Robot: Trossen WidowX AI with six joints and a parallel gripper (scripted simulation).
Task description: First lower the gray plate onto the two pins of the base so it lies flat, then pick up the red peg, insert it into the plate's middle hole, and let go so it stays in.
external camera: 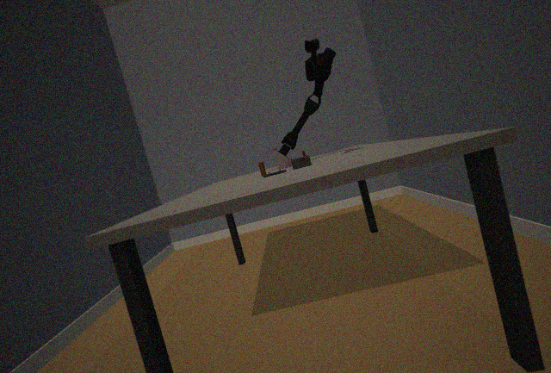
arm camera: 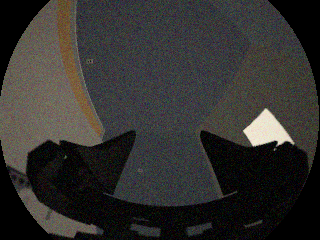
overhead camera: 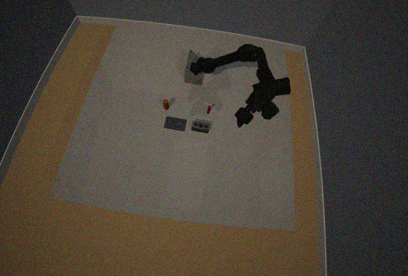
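My gripper tip is 140 mm past the gray plate, 140 mm to the left of it and 470 mm above it. Round my gripper tip: red peg 260 mm behind, 110 mm to the right, 460 mm below; orange cylinder 240 mm behind, 360 mm to the right, 460 mm below; dark base 150 mm behind, 290 mm to the right, 490 mm below.
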